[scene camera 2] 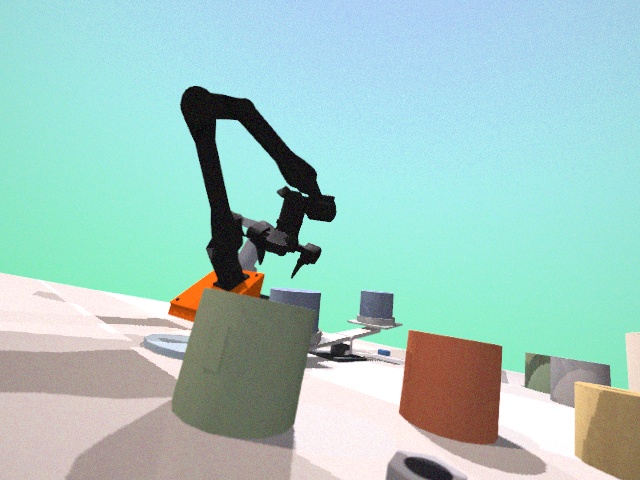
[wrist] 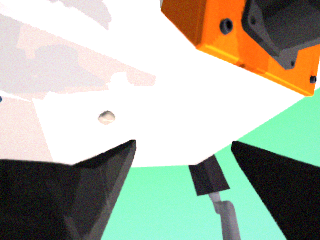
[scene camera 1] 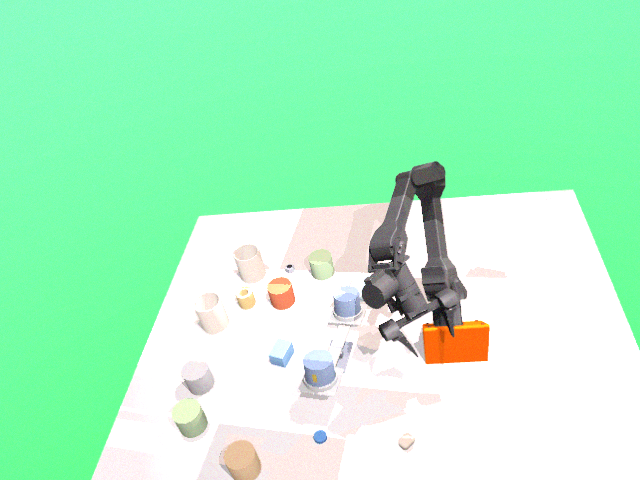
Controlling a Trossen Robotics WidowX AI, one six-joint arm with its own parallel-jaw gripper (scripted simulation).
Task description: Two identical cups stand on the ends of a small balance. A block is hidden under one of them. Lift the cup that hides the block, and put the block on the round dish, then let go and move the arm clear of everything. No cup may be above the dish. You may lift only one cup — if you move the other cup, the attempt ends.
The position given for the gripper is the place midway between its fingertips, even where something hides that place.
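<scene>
Orange cylinder: visible at [scene camera 2: 451, 387] and [scene camera 1: 280, 290]; in the wrist view the cylinder is out of frame. A balance [scene camera 1: 335, 349] [scene camera 2: 373, 326] is visible, as is a pale blue round dish [scene camera 2: 171, 345]. The gripper [scene camera 1: 435, 347] [scene camera 2: 276, 271] [wrist: 182, 144] is open and holds nothing.
</scene>
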